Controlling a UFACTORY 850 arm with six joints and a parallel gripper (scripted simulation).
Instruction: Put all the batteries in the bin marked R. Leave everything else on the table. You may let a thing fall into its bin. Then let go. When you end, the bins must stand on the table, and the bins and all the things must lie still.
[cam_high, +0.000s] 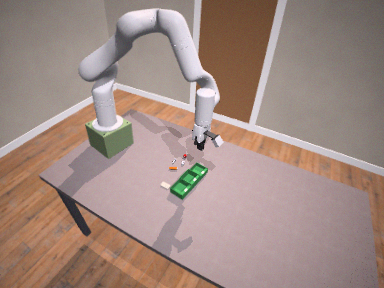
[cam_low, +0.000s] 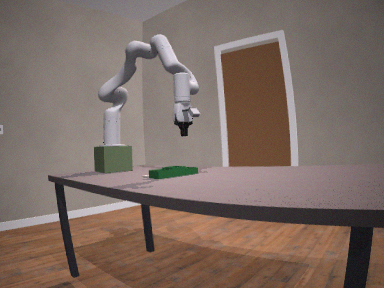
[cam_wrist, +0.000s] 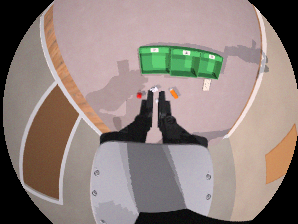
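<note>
Right now the orange battery is 210 mm below my hand, 150 mm behind it and 10 mm to the right of it. From my hand the other things lie so: grey piece (210 mm below, 170 mm behind, 50 mm to the left); then green three-compartment bin (190 mm below, 70 mm to the right, 30 mm behind); then red piece (210 mm below, 120 mm behind, 110 mm to the left).
</note>
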